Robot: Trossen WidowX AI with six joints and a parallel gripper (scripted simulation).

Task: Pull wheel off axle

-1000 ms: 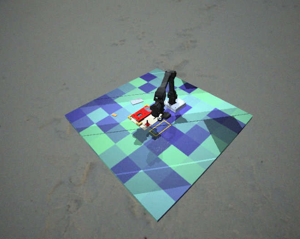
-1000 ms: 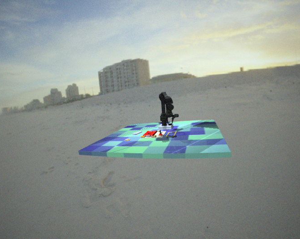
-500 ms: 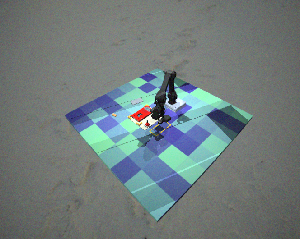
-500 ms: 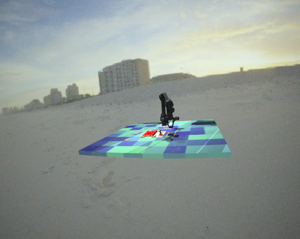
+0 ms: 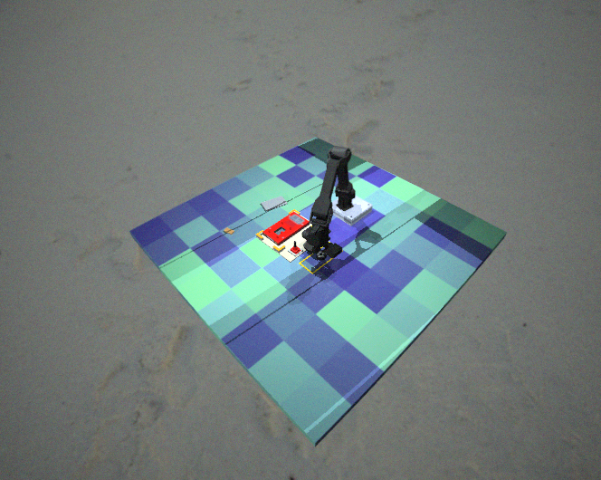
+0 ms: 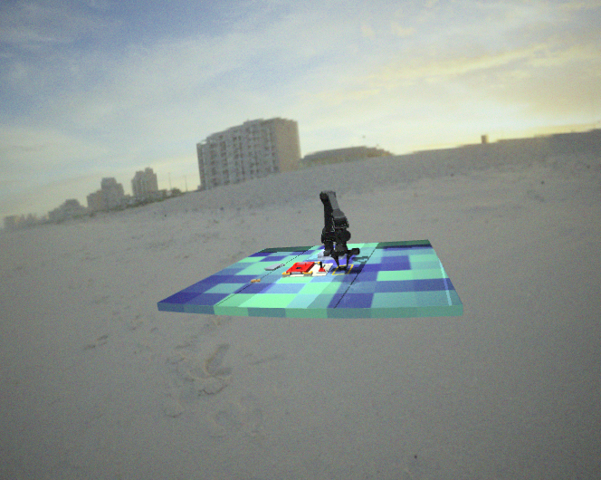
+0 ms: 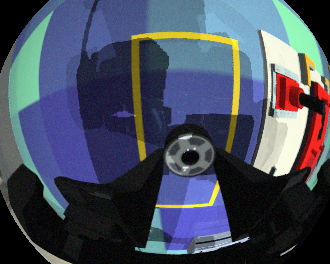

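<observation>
The wheel lies right at my gripper tip.
</observation>
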